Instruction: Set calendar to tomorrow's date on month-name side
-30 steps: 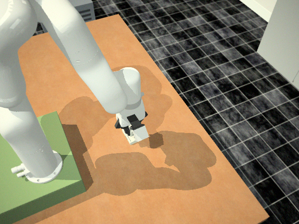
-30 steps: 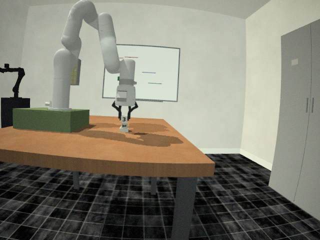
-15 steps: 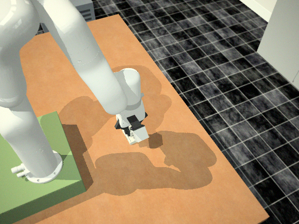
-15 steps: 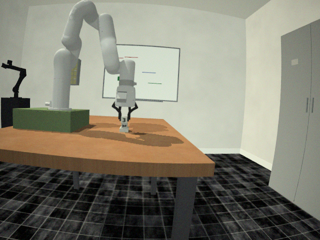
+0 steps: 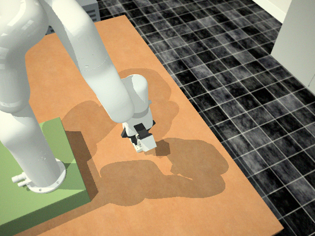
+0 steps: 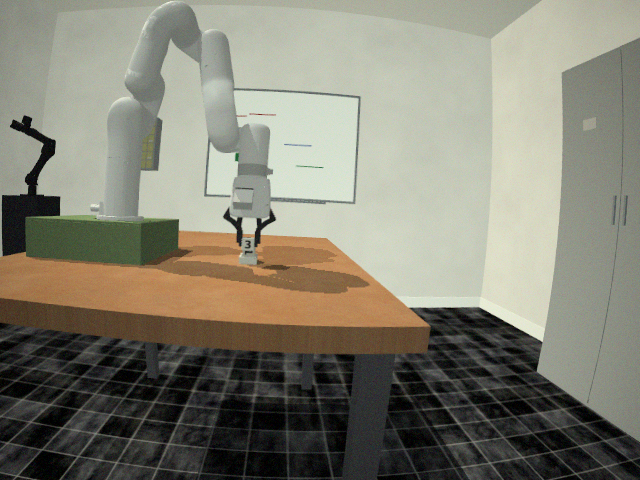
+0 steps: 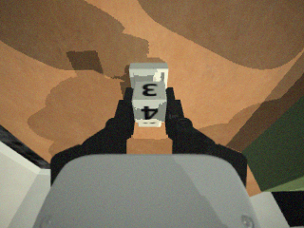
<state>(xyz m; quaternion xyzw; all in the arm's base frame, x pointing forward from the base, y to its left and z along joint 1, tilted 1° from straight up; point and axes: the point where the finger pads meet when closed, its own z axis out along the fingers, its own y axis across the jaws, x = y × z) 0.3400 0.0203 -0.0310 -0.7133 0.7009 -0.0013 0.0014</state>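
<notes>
Right now my hand is 2 cm to the right of the calendar tray and 5 cm above it. Round my hand: calendar cube: 1 cm below.
</notes>
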